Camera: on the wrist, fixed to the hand. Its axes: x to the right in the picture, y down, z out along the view.
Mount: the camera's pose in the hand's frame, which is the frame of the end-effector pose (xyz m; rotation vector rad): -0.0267 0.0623 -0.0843 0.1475 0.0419 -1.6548
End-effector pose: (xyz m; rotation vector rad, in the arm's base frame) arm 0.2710 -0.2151 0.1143 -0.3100 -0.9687 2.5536
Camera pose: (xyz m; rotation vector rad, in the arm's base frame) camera 0.3060 -0.2198 0.0121 0.3742 -0.5354 1.0480
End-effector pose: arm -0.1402 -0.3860 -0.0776 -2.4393 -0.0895 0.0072
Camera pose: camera -0.1605 -0.4895 -0.0538 -1.5564 -1.8807 -0.7070
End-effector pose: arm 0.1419 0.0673 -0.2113 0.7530 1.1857 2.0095
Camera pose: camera 0.0784 -0.0186 -0.1944 -0.2866 1.2509 0.5360
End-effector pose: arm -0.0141 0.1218 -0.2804 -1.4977 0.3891 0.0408
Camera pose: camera -0.0747 0.0506 -0.3349 -1.2821 -0.8674 -1.2797
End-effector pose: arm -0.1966 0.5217 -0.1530 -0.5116 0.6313 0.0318
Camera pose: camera -0.2764 0.5402 -0.2236 -0.7606 0.0960 -1.5726
